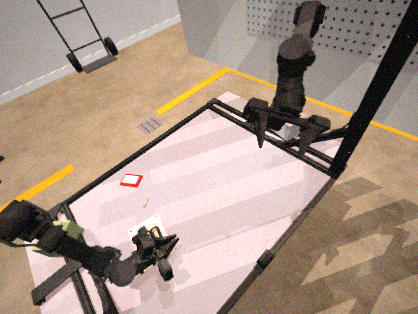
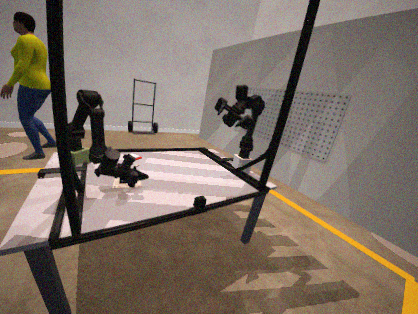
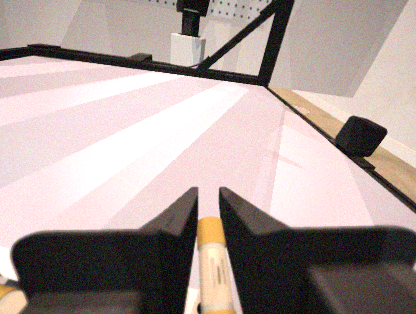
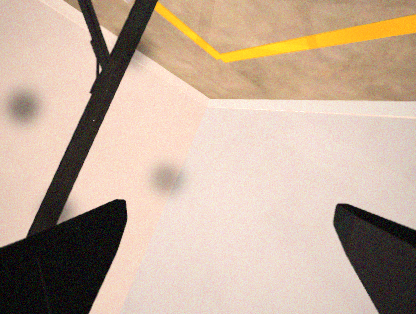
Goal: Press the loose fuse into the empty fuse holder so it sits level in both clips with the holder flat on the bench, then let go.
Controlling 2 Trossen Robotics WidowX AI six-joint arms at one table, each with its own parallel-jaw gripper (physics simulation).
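Frame: origin at the left arm's base, x right, y ahead, z up, level; centimetres.
Seen in the pictures: left gripper, fingertip midpoint: (image 1: 177, 236) (image 2: 148, 176) (image 3: 208, 193); right gripper, fingertip midpoint: (image 1: 280, 153) (image 2: 226, 120) (image 4: 230, 211); left arm's base, link origin: (image 2: 74, 149); right arm's base, link origin: (image 2: 243, 157) (image 3: 189, 36).
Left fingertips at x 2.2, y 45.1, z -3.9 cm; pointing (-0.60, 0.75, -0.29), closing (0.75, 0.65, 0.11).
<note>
Offsets run from my left fingertips to a thing's top centre. "pt": to the spot under its first point.
My left gripper (image 1: 173, 240) (image 2: 140, 177) (image 3: 208, 193) is low over the table at the near left corner, lying almost level, and is shut on the fuse @(dy -3.0, dx +2.9, dz +0.2 cm) (image 3: 212, 258). The fuse is a cream tube with yellow end caps. It lies lengthwise between the fingers, with one cap just behind the tips. The fuse holder @(dy -11.6, dx -0.9, dz -1.3 cm) (image 1: 152, 222) (image 2: 118, 184), a white base plate with dark clips, lies flat right under and behind this gripper, and the gripper partly hides it. My right gripper (image 1: 280, 150) (image 2: 224, 112) (image 4: 230, 211) is wide open and empty, high over the far right corner.
A small cream cylinder @(dy -16.3, dx -16.3, dz -3.8 cm) (image 1: 145, 202) and a red-framed white tile @(dy -25.7, dx -28.4, dz -3.4 cm) (image 1: 131, 180) (image 2: 135, 156) lie on the table beyond the holder. A black frame rail (image 1: 145, 149) borders the table, with a black block @(pt dy +27.8, dx +8.1, dz +0.6 cm) (image 1: 265, 258) (image 2: 199, 202) (image 3: 351, 137) on its edge. A hand truck (image 1: 86, 40) (image 2: 143, 107) stands far off.
</note>
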